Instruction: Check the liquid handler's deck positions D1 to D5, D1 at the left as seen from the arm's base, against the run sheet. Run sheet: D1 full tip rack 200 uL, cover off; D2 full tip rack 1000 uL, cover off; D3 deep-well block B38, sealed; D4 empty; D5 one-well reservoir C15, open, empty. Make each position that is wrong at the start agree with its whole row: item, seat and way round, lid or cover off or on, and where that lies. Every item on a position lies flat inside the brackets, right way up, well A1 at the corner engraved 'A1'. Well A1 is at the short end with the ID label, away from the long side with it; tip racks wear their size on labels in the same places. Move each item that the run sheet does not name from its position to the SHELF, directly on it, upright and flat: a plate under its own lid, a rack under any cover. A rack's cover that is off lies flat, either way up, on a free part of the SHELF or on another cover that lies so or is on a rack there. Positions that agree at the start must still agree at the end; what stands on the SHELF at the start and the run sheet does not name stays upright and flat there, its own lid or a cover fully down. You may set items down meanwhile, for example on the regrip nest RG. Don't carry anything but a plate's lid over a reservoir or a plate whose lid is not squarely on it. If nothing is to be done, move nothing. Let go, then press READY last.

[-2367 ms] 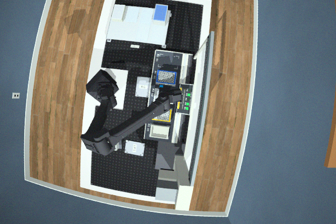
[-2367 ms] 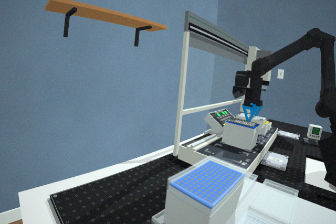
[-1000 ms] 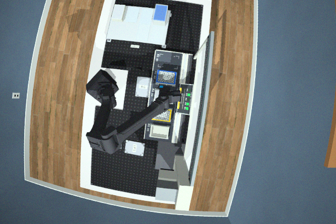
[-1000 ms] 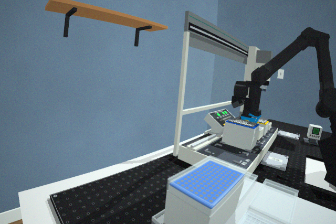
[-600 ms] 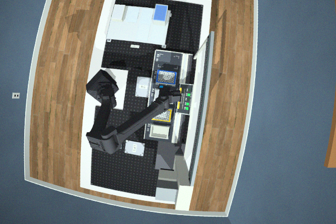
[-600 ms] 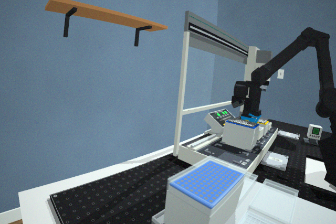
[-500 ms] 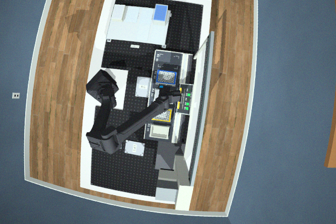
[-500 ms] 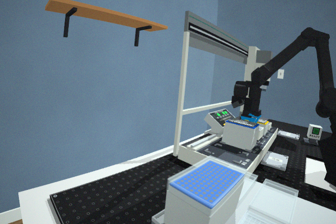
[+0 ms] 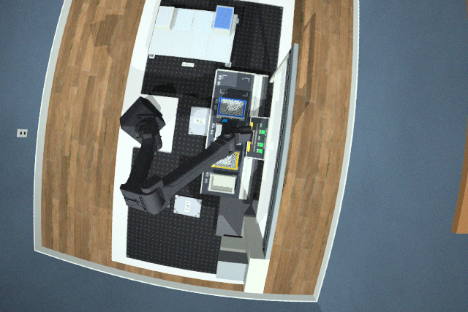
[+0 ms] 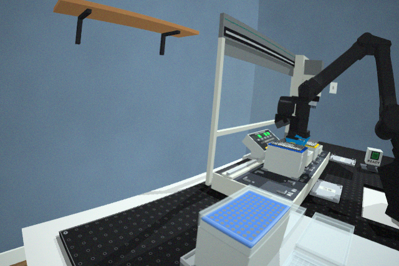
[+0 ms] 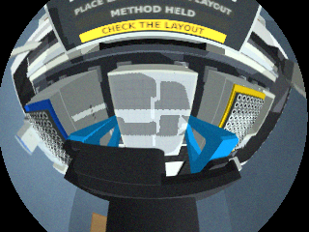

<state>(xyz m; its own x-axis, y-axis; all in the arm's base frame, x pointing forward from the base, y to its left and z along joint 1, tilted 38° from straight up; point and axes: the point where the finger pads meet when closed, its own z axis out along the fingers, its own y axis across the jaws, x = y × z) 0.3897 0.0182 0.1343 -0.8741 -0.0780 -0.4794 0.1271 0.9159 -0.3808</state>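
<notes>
My gripper is now 1 cm short of the blue-rimmed tip rack, 12 cm to the right of it and 3 cm below it. Also, from my hand: regrip nest 15 cm behind, 7 cm to the left, 9 cm below; then yellow-rimmed tip rack 3 cm behind, 13 cm to the right; then white deep-well block 1 cm below.
</notes>
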